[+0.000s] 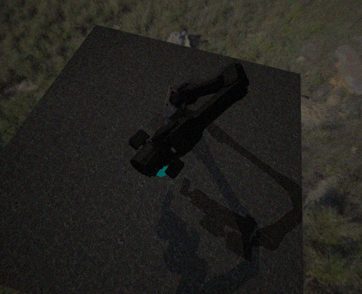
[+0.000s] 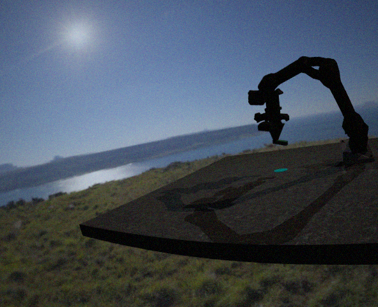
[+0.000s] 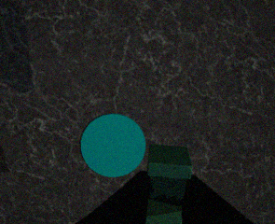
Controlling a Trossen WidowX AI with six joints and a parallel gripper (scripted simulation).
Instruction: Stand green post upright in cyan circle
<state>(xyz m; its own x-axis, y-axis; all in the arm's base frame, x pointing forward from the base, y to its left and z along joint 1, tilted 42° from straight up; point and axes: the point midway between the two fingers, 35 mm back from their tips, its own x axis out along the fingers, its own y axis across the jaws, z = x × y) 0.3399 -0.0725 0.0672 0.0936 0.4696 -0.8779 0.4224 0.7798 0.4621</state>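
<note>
The cyan circle lies 120 mm below my gripper tip, 20 mm to the left of it and 10 mm behind it. The rest, counted from my gripper tip: green post (20 mm behind, 10 mm to the left, 10 mm below).
</note>
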